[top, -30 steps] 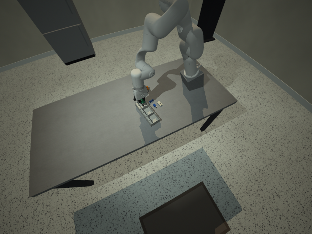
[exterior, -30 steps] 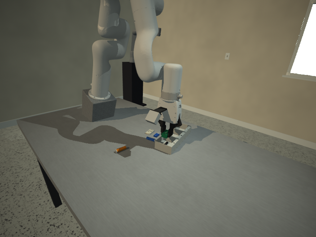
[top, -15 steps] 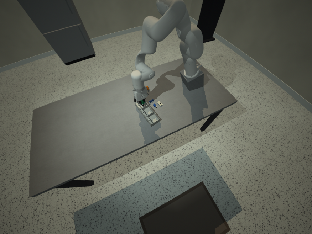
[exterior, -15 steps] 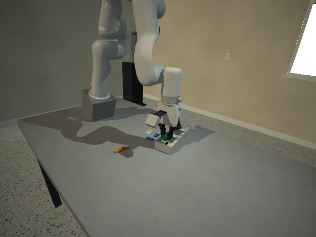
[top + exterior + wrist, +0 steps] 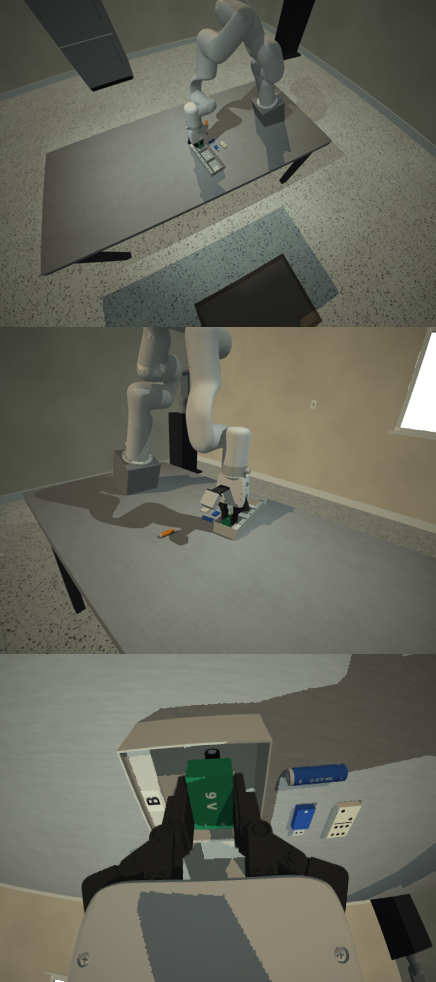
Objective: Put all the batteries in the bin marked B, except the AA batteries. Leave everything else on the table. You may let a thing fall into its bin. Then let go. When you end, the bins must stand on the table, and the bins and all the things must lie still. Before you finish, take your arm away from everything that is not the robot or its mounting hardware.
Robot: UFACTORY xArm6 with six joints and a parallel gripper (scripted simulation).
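Now: the green block battery 10 mm to the left of my hand and 10 mm below it. From my hand the other things lie so: black cylindrical battery (40 mm below); grey bin row (10 mm behind, 80 mm to the left, 30 mm below); blue cylindrical battery (80 mm behind, 10 mm to the right, 40 mm below).
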